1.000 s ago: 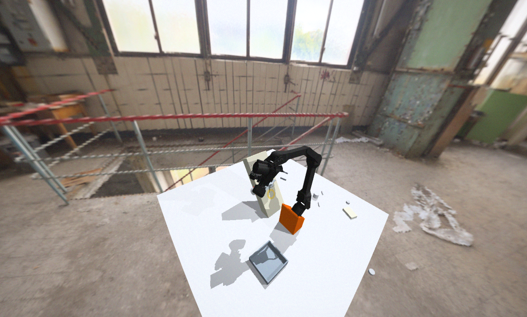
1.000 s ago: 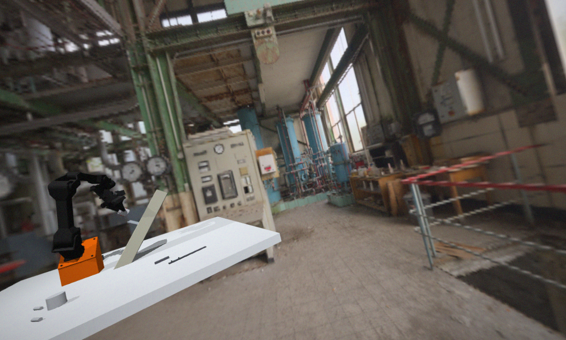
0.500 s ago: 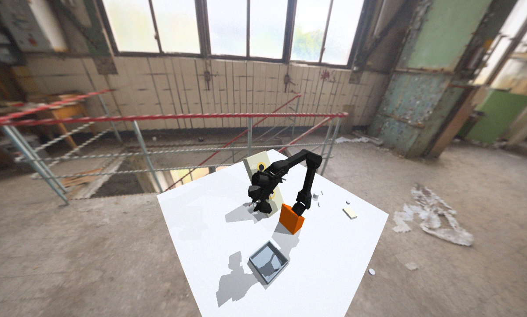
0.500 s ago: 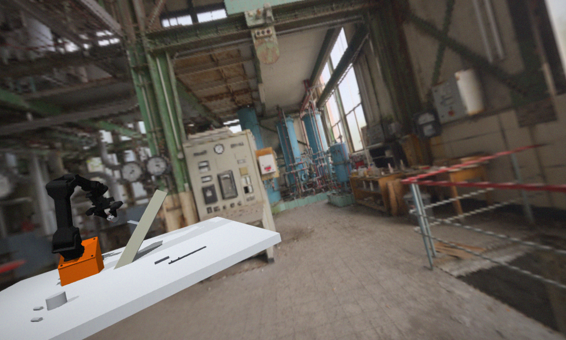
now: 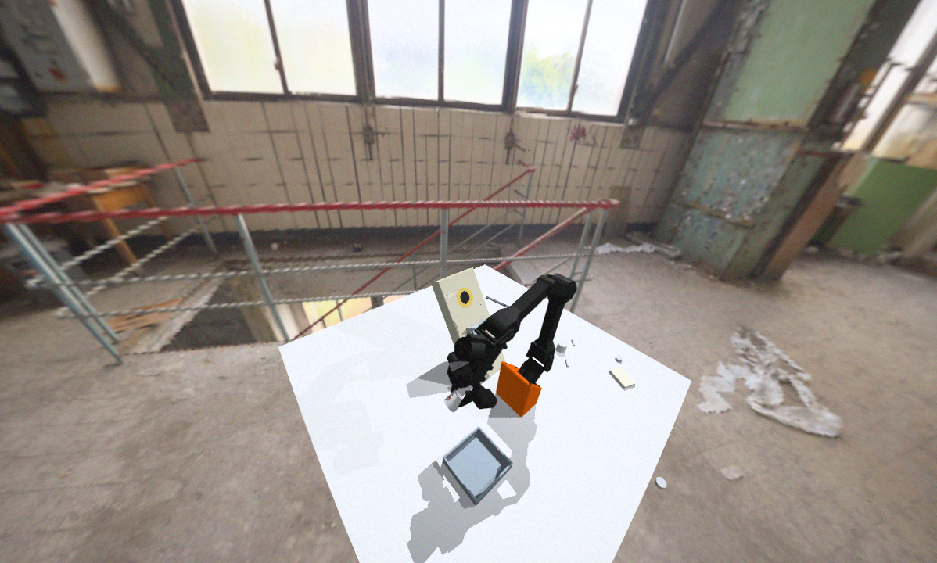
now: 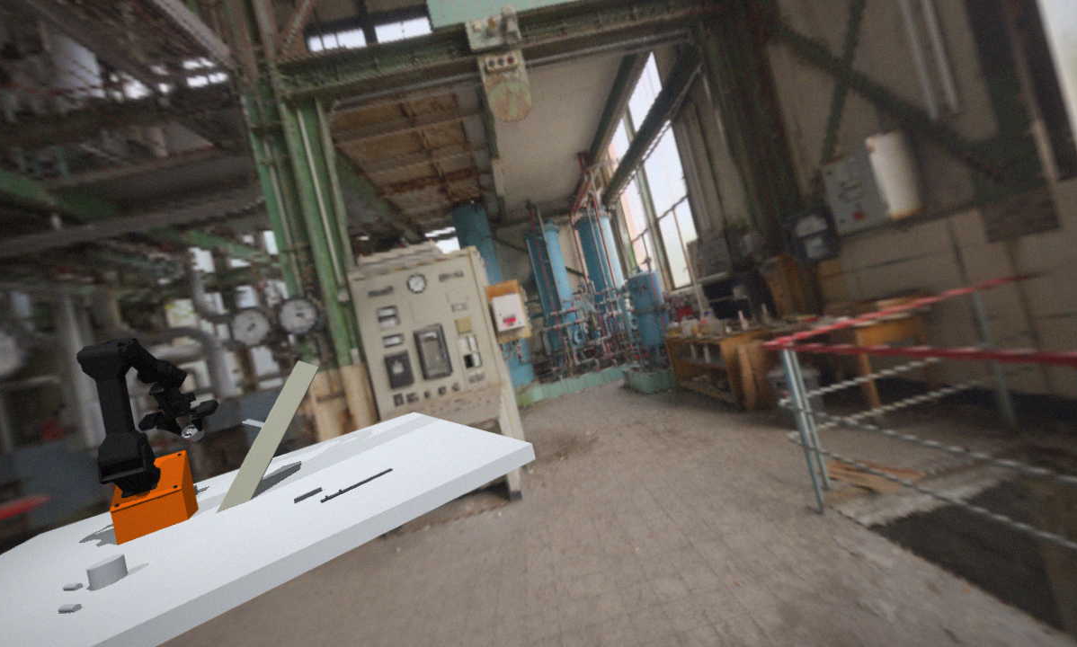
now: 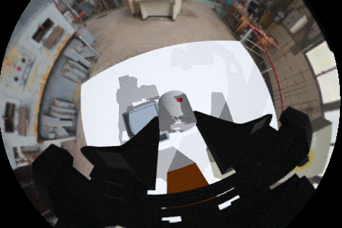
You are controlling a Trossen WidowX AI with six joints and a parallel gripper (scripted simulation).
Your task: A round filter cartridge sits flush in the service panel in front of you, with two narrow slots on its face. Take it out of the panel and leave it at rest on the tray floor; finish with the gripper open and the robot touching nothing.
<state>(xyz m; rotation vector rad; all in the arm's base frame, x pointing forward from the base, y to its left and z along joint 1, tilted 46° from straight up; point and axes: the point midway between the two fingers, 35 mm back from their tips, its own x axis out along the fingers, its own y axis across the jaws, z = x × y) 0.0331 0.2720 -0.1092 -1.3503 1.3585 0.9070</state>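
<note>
The grey tray is 210 mm below my gripper tip, 110 mm behind it and 10 mm to the right of it. Round my gripper tip: cream block: 710 mm to the right, 240 mm behind, 210 mm below.
</note>
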